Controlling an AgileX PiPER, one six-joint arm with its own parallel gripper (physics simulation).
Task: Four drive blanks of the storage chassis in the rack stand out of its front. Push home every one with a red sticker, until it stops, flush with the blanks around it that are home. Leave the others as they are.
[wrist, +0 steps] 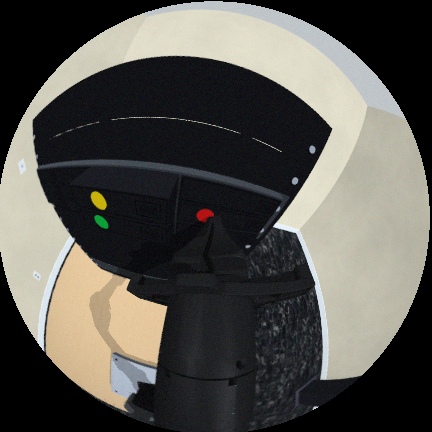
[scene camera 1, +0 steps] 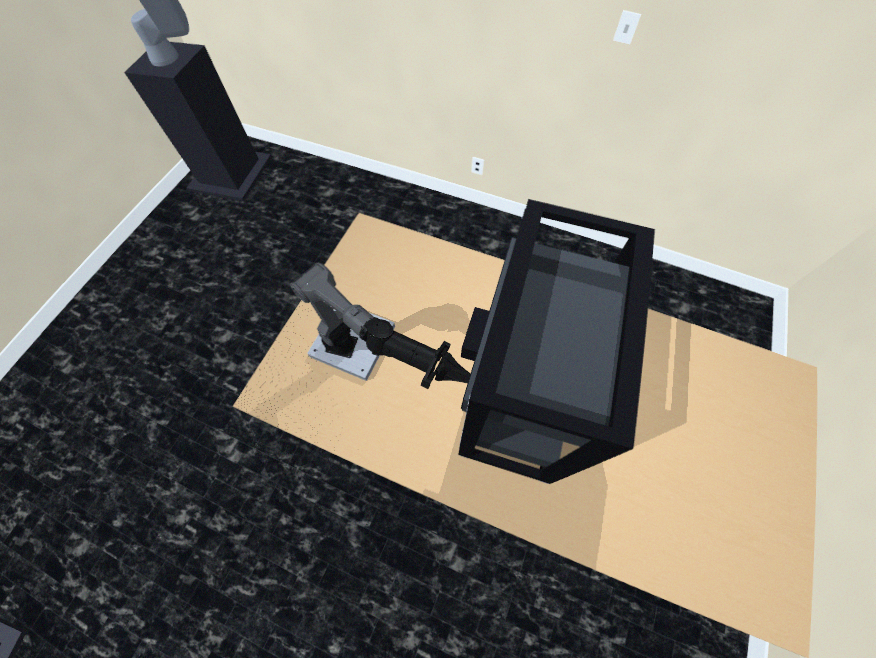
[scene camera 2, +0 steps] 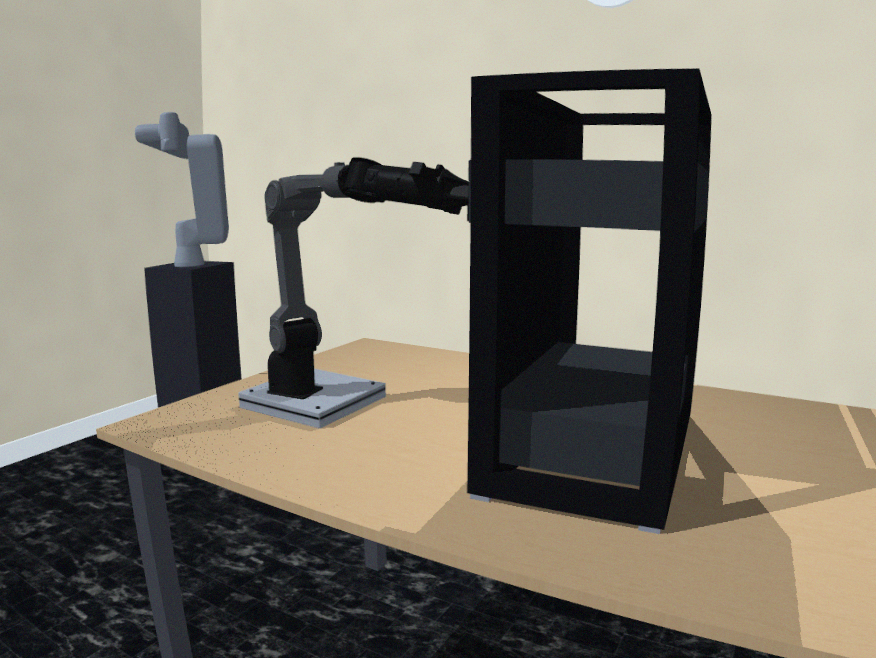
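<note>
The storage chassis (scene camera 1: pixel 577 347) (scene camera 2: pixel 587 194) (wrist: pixel 150 165) sits high in the black rack (scene camera 1: pixel 639 318) (scene camera 2: pixel 485 297) (wrist: pixel 175 90). In the wrist view, a blank with a yellow sticker (wrist: pixel 98 200) and one with a green sticker (wrist: pixel 101 221) below it stand out at the left. A red sticker (wrist: pixel 205 215) shows to their right, on a face set further back than those two. My gripper (scene camera 1: pixel 468 379) (scene camera 2: pixel 468 195) (wrist: pixel 215 222) is shut and empty, its tips at the chassis front by the red sticker's lower right edge. Contact cannot be told. The gripper hides the front below.
The protruding blanks show as a dark block (scene camera 1: pixel 476 332) beside the gripper in the first scene view. A second chassis (scene camera 2: pixel 573 432) sits low in the rack. The rack and the arm's base plate (scene camera 1: pixel 364 368) (scene camera 2: pixel 318 410) stand on the wooden table (scene camera 1: pixel 396 439) (scene camera 2: pixel 297 460).
</note>
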